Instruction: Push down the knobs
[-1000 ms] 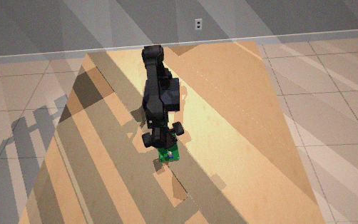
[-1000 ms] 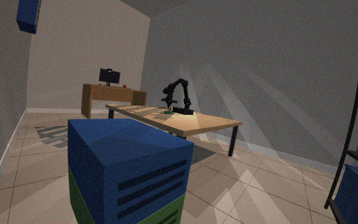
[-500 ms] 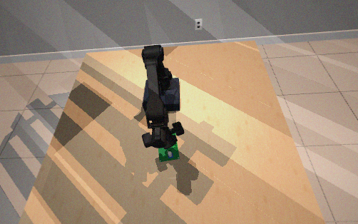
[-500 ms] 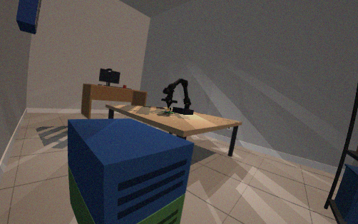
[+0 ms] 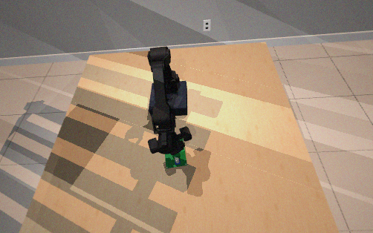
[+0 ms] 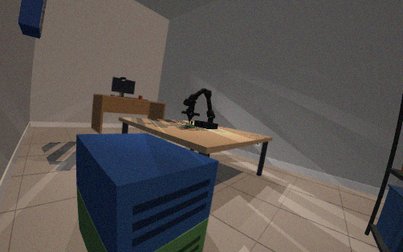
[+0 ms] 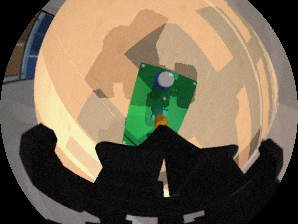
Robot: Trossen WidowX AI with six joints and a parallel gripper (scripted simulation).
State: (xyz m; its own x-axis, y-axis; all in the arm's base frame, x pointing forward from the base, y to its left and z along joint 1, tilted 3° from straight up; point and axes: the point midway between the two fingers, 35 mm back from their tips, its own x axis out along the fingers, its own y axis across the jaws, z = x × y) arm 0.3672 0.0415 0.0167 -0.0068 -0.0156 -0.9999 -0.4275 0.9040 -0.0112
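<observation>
Now: the orange knob 10 mm below my gripper tip.
</observation>
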